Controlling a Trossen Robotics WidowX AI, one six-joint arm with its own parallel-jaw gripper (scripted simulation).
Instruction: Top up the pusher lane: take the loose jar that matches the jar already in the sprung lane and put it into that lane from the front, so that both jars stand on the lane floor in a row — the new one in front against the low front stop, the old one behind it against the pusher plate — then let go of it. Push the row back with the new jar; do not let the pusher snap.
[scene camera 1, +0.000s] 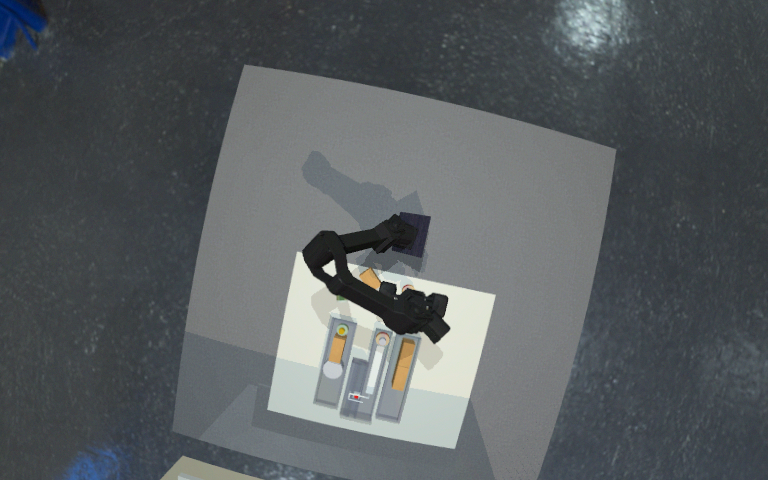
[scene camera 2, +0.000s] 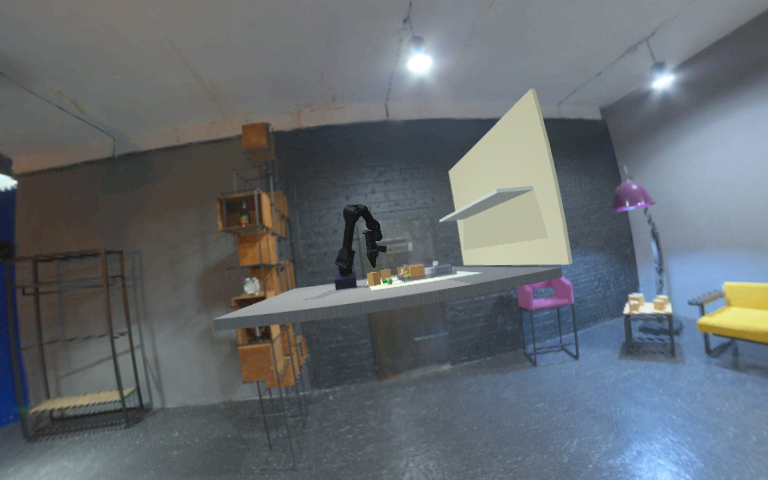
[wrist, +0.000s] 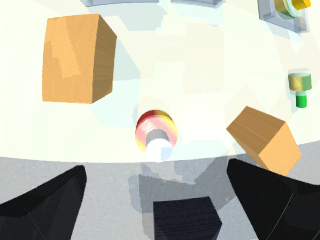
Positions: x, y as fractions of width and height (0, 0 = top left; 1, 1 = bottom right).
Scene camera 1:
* my gripper: 0.53, 0.62
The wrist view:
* my gripper: 0.50, 0.71
